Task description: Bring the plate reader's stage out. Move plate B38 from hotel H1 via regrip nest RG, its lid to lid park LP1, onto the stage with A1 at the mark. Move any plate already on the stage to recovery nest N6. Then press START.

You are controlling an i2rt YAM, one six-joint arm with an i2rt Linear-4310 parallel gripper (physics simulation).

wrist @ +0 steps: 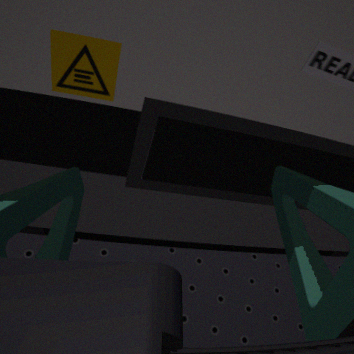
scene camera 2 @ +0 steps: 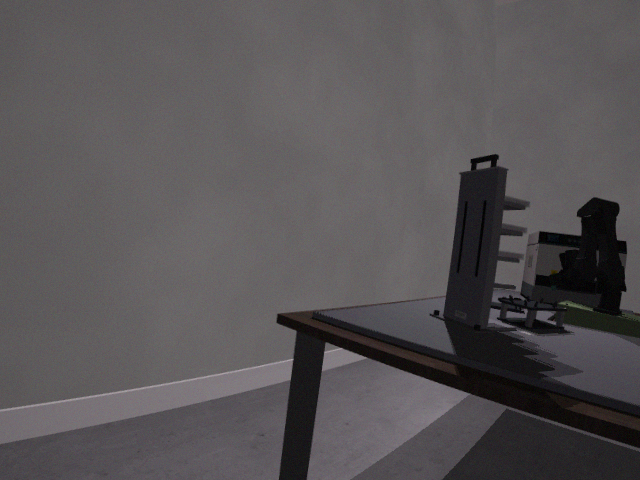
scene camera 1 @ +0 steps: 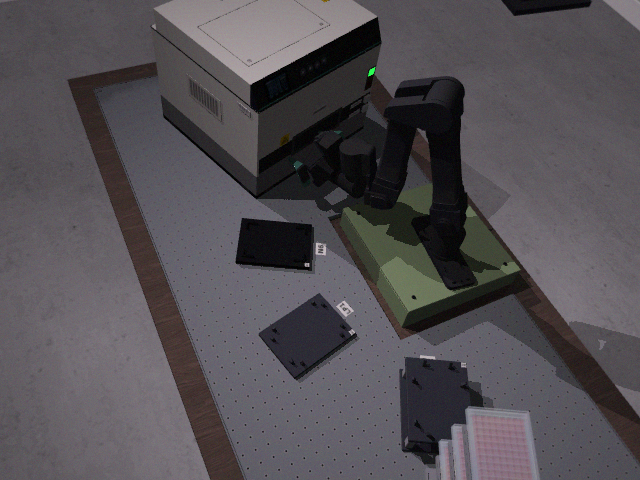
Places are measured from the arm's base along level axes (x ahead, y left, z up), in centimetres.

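Where they show: gripper, between the fingertips: (wrist: pixel 177 177) (scene camera 1: pixel 303 146); arm's base, origin of its link: (scene camera 2: pixel 607 312) (scene camera 1: pixel 441 251).
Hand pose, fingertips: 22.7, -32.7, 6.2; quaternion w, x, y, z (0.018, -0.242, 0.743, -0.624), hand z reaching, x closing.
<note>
Things, the pixels of their centre, and the offset from my fingertips, as dx, dy, dz. "spot": a spot on its surface instead.
- plate reader, middle of its body: (scene camera 1: pixel 267 73) (scene camera 2: pixel 569 270) +3.2, -20.3, +5.5
- dark rectangular slot frame, a spot on its surface: (wrist: pixel 137 150) spot: +2.5, -0.7, -0.3
- Nest N6, middle of its body: (scene camera 1: pixel 274 242) +12.0, +18.3, -10.1
- lid park LP1, middle of its body: (scene camera 1: pixel 307 332) (scene camera 2: pixel 501 304) +11.9, +42.1, -10.0
- raised nest, middle of its body: (scene camera 1: pixel 435 404) (scene camera 2: pixel 532 311) -6.4, +64.4, -7.2
- hotel H1, middle of its body: (scene camera 2: pixel 486 241) +2.0, +85.4, +11.0
- yellow warning label, a spot on its surface: (wrist: pixel 85 65) (scene camera 1: pixel 285 139) spot: +5.0, +0.6, +3.9
The plate reader (scene camera 1: pixel 206 64) (scene camera 2: pixel 537 258) (wrist: pixel 210 65) stands at the table's far end. My gripper (scene camera 1: pixel 316 149) (wrist: pixel 177 177) is open and empty, low in front of its front face. In the wrist view a dark rectangular slot frame (wrist: pixel 137 150) lies ahead, between and beyond the fingertips; no stage shows outside it. Nest N6 (scene camera 1: pixel 275 243) and lid park LP1 (scene camera 1: pixel 308 335) hold no plate or lid. A raised nest (scene camera 1: pixel 439 397) (scene camera 2: pixel 532 305), likely RG, stands near hotel H1 (scene camera 2: pixel 473 242). Several stacked plates (scene camera 1: pixel 501 444) show at the hotel; B38 cannot be told apart.
The green base block (scene camera 1: pixel 392 258) (scene camera 2: pixel 584 315) carries the arm beside the nests. A yellow warning label (scene camera 1: pixel 284 140) (wrist: pixel 85 65) is on the reader's front, left of the slot. A green light (scene camera 1: pixel 371 71) glows at the reader's right. Wooden edging (scene camera 1: pixel 139 232) borders the perforated deck.
</note>
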